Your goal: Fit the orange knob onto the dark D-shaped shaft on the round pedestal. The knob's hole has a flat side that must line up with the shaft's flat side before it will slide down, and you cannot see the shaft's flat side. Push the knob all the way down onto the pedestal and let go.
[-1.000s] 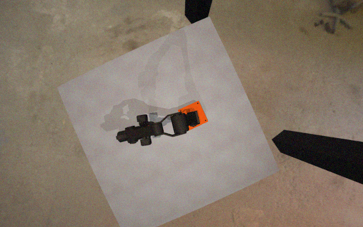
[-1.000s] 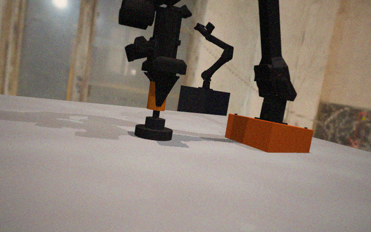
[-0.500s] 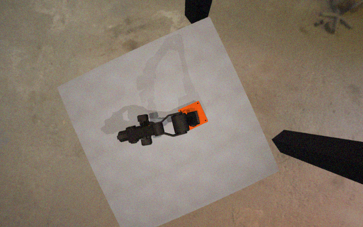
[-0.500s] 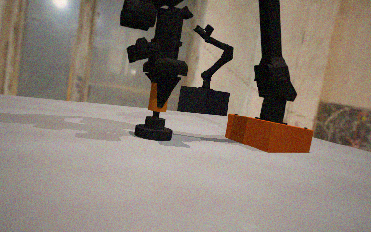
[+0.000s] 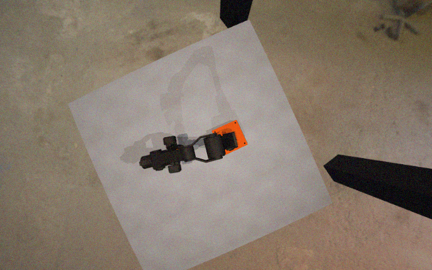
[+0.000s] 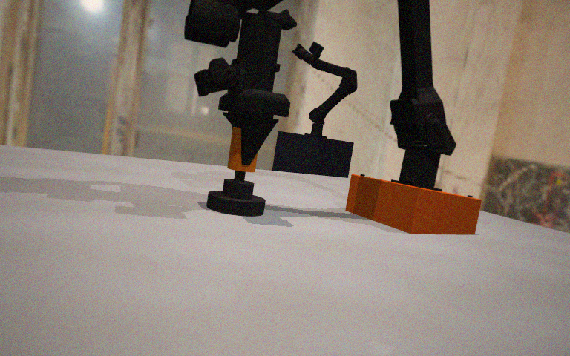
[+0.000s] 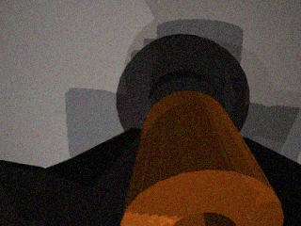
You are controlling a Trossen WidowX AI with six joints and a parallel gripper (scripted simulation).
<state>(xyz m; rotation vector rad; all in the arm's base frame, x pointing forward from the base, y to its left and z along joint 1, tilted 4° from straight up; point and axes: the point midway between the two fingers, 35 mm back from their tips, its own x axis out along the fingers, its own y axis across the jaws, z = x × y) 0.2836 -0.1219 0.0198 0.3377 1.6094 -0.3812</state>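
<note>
Right now the orange knob is 2 cm above my gripper tip. Round my gripper tip: dark round pedestal (4 cm below).
</note>
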